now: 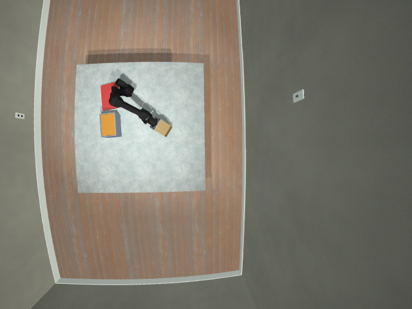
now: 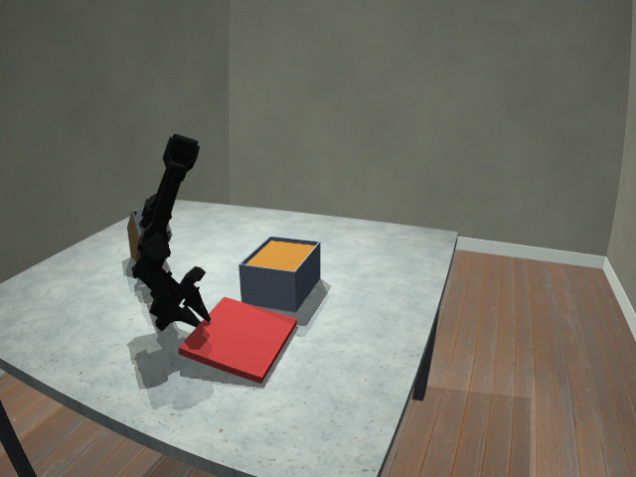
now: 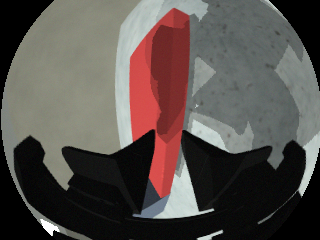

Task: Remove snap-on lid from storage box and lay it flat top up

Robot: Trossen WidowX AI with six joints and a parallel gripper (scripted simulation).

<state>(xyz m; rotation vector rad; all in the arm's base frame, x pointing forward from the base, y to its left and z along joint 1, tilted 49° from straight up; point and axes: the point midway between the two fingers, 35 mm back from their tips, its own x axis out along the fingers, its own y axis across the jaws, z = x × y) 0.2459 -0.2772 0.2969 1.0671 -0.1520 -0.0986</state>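
Right now the red lid is 110 mm ahead of my hand, 20 mm to the right of it and 30 mm below it. Also, from my hand: storage box: 170 mm ahead, 260 mm to the left.
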